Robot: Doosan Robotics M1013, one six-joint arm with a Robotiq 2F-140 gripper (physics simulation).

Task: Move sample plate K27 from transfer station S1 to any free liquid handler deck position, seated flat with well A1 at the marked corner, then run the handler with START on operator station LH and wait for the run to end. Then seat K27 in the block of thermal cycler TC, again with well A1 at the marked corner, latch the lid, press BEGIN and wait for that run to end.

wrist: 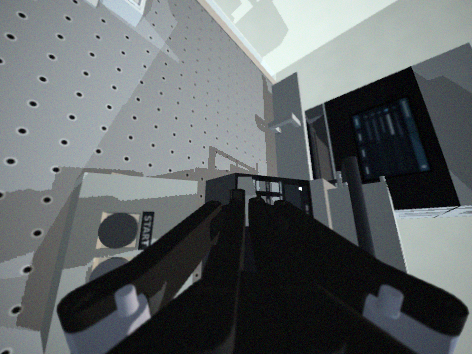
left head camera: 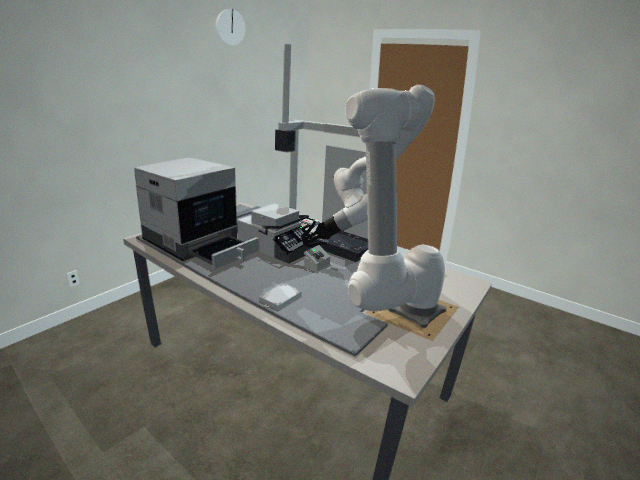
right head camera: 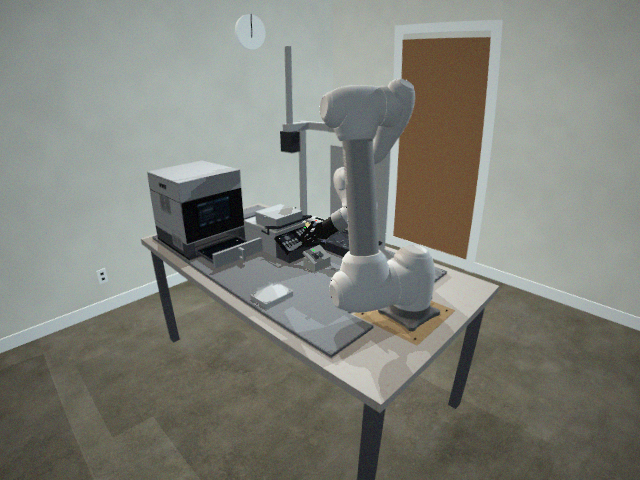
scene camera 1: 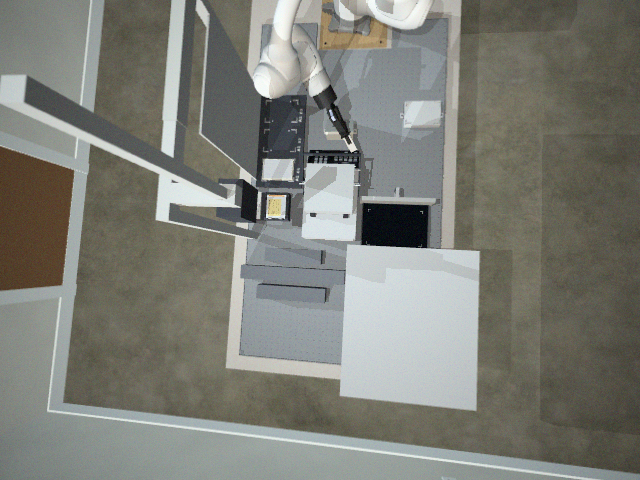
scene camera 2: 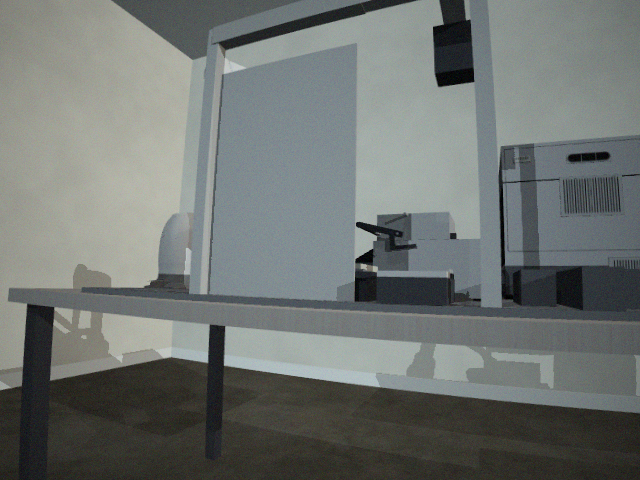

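Pixels of known places: gripper, fingertip midpoint: [wrist: 244, 187] [left head camera: 291, 249] [right head camera: 291, 249] [scene camera 1: 354, 150]; arm's base, origin of the base link: [left head camera: 417, 309] [right head camera: 409, 312] [scene camera 1: 352, 14].
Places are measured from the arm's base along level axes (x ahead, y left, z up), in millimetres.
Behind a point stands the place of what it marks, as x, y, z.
Note:
My gripper [scene camera 1: 353, 146] @(626, 124, 85) [wrist: 244, 187] @(626, 124, 85) is shut and empty. Its fingertips are at the dark key panel [left head camera: 289, 241] @(671, 98, 102) [scene camera 1: 320, 158] @(683, 0, 101) on the front of thermal cycler TC [left head camera: 266, 242] @(766, 163, 82) [scene camera 1: 330, 196] @(847, 80, 211). The cycler's white lid [left head camera: 275, 214] @(772, 103, 212) [right head camera: 279, 214] @(771, 93, 212) lies down flat. A black lever [scene camera 2: 379, 228] @(758, -45, 175) shows at the lid's side in scene camera 2. Operator station LH [left head camera: 316, 259] @(506, 76, 61) [wrist: 170, 200] @(540, 87, 82), a small box with a START button [wrist: 118, 230] @(514, 60, 69), shows a green light. The dark handler deck [scene camera 1: 302, 111] @(489, -117, 67) bears a white plate [scene camera 1: 278, 169] @(748, -164, 82). No K27 label is legible; the cycler block is hidden under the lid.
A large white instrument [left head camera: 180, 206] @(966, 507, 286) [scene camera 1: 408, 325] @(1195, 374, 411) has its dark drawer [scene camera 1: 395, 224] @(881, 337, 43) open beside the cycler. A yellow-topped item [scene camera 1: 277, 206] @(894, -143, 64) sits behind the cycler. A white box [left head camera: 280, 295] @(404, 374, 34) [scene camera 1: 422, 114] @(420, 365, 34) lies near the front edge. A grey panel [scene camera 2: 284, 175] @(651, -281, 256) and posts stand at the back.

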